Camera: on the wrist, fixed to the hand. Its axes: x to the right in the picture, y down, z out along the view.
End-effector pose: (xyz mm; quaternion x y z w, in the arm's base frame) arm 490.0 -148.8 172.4 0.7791 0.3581 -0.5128 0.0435
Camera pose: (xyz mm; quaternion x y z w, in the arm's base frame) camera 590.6 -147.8 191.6 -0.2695 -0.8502 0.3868 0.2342
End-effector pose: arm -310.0 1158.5 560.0 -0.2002 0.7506 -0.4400 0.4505
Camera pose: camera -382.1 1224.4 529.2 -0.7333 0.4131 -0.5397 0.0184
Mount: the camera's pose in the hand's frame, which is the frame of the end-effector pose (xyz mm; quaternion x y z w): 6.5 54.1 -86.7 -0.1033 -0.0423 -0.7028 0.7026
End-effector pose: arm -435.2 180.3 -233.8 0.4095 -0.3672 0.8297 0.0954
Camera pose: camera -517.1 200.4 -291.9 0.5710 -0.0599 0.4606 0.6769
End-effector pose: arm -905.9 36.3 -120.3 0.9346 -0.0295 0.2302 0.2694
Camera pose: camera -945.7 35.4 -26.0 0.6593 0.6009 -0.0702 0.4464
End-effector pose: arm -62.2 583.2 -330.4 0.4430 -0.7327 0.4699 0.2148
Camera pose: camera -120.4 665.5 -312.2 0.8238 -0.2611 0.0848 0.4959
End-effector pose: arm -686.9 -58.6 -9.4 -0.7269 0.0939 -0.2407 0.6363
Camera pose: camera -712.8 -147.1 -53.9 -0.6526 -0.4469 -0.5758 0.2068
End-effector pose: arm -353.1 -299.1 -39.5 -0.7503 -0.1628 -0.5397 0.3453
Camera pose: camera -377.8 -398.4 -36.5 0.4712 0.6006 0.6070 0.2211
